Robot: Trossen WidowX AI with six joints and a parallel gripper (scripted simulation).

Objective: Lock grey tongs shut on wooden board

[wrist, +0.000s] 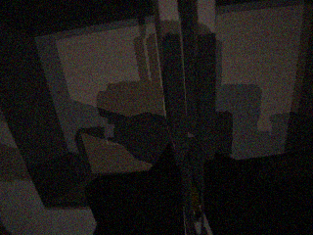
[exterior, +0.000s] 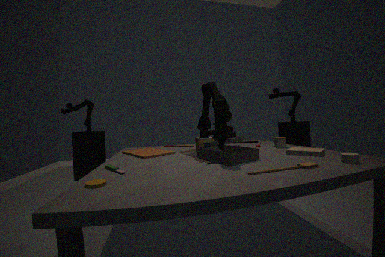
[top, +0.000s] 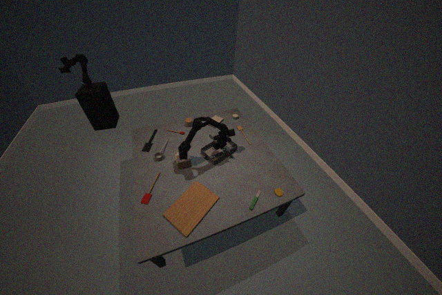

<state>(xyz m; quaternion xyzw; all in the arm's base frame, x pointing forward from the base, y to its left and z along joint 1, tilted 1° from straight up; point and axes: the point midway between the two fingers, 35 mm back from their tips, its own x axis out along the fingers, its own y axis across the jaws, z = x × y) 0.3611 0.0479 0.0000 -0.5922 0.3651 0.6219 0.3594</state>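
My gripper tip is 3 cm to the right of the roasting tin, 2 cm above it and 1 cm past it. Also, from my gripper tip: wooden board 46 cm to the right, 35 cm behind, 4 cm below; then green-handled tool 52 cm to the right, 14 cm ahead, 5 cm below; then pale block 47 cm to the left, 5 cm ahead, 4 cm below.
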